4 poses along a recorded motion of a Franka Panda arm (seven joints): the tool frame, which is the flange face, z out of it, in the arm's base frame.
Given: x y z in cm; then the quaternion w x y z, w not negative.
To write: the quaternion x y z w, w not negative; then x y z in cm. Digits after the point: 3 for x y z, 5 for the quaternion.
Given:
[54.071 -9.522 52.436 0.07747 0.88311 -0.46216 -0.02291]
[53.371 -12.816 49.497 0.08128 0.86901 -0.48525 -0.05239]
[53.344 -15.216 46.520 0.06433 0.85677 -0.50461 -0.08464]
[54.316 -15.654 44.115 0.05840 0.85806 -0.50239 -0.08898]
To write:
[0.88311 -0.46216 -0.02291 0.07747 54.071 -9.522 52.436]
[0.86901 -0.48525 -0.05239 0.08128 53.371 -12.816 49.497]
[0.85677 -0.50461 -0.08464 0.06433 53.344 -15.216 46.520]
[0.85806 -0.50239 -0.08898 0.05840 54.316 -15.654 44.115]

